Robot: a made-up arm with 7 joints. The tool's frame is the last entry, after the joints.
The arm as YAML. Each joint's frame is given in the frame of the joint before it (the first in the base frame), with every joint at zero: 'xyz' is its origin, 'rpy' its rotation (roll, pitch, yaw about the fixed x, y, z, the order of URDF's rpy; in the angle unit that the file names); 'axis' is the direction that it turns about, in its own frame. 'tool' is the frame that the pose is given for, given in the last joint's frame.
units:
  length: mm
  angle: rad
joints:
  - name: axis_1
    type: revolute
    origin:
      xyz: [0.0, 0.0, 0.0]
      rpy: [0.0, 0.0, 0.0]
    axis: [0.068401, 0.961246, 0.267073]
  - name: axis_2
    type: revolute
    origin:
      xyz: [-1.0, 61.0, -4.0]
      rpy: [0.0, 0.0, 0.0]
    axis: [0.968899, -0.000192, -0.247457]
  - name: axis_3
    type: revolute
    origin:
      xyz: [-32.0, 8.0, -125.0]
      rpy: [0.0, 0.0, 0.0]
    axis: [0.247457, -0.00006, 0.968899]
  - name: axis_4
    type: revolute
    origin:
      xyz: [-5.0, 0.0, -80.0]
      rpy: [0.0, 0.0, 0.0]
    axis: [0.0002, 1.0, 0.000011]
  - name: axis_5
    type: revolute
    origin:
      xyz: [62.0, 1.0, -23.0]
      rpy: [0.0, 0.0, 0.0]
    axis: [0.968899, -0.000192, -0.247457]
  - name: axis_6
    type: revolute
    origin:
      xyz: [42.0, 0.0, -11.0]
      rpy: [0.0, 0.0, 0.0]
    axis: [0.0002, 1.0, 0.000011]
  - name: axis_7
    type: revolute
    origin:
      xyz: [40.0, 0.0, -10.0]
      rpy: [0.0, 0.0, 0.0]
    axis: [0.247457, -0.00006, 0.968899]
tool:
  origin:
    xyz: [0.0, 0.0, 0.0]
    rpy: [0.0, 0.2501, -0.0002]
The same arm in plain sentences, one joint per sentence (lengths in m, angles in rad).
The arm has seven revolute joints in a row. What follows holds with every joint at zero, and every direction is one of the base frame's.
The first joint sits at the same point as the base frame's origin and turns about the direction (0.068403, 0.961235, 0.26711).
The second joint sits 0.001 m along -x and 0.061 m along +y and 0.004 m along -z from the first joint and turns about the direction (0.968889, -0.0002, -0.247497).
The third joint sits 0.032 m along -x and 0.008 m along +y and 0.125 m along -z from the second joint and turns about the direction (0.247497, -0.0001, 0.968889).
The fourth joint sits 0.005 m along -x and 0.08 m along -z from the third joint and turns about the direction (0.0002, 1, 0).
The fifth joint sits 0.062 m along +x and 0.001 m along +y and 0.023 m along -z from the fourth joint and turns about the direction (0.968889, -0.0002, -0.247497).
The sixth joint sits 0.042 m along +x and 0.011 m along -z from the fifth joint and turns about the direction (0.0002, 1, 0).
The seventh joint sits 0.04 m along +x and 0.01 m along -z from the sixth joint and turns about the direction (0.247497, -0.0001, 0.968889).
The tool frame, which is the frame that the pose is given for, sits at the same point as the seventh joint; its axes are the base frame's turned by roll 0, pitch 0.2501 and yaw -0.0002 rad (as in URDF: about the fixed x, then y, then z).

